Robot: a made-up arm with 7 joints. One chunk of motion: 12 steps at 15 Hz.
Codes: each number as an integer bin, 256 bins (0 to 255) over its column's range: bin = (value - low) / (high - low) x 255, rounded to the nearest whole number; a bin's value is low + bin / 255 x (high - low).
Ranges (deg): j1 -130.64..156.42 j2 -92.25..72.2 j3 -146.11..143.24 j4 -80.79..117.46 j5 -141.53..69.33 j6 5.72..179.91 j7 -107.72..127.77
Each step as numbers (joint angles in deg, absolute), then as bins.
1 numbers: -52.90 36.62 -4.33 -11.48 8.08 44.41 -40.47
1 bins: 69 200 125 89 181 57 73
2 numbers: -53.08 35.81 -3.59 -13.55 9.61 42.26 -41.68
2 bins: 69 199 126 86 183 53 72
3 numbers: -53.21 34.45 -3.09 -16.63 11.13 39.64 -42.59
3 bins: 69 196 126 83 185 50 71
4 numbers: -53.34 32.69 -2.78 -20.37 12.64 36.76 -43.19
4 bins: 69 194 126 78 186 45 70
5 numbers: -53.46 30.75 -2.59 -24.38 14.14 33.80 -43.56
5 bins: 69 191 126 73 188 41 69
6 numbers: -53.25 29.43 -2.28 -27.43 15.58 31.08 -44.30
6 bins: 69 189 127 69 190 37 69
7 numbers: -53.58 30.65 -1.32 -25.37 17.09 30.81 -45.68
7 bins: 68 191 128 71 192 37 67
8 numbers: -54.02 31.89 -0.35 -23.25 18.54 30.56 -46.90
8 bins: 68 192 128 74 194 36 66
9 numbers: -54.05 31.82 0.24 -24.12 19.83 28.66 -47.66
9 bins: 68 192 129 73 195 34 65
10 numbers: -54.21 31.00 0.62 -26.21 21.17 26.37 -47.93
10 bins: 68 191 129 70 197 30 65
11 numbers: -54.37 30.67 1.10 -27.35 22.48 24.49 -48.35
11 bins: 68 191 130 69 198 27 64
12 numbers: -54.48 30.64 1.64 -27.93 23.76 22.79 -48.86
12 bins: 68 191 130 68 200 25 64
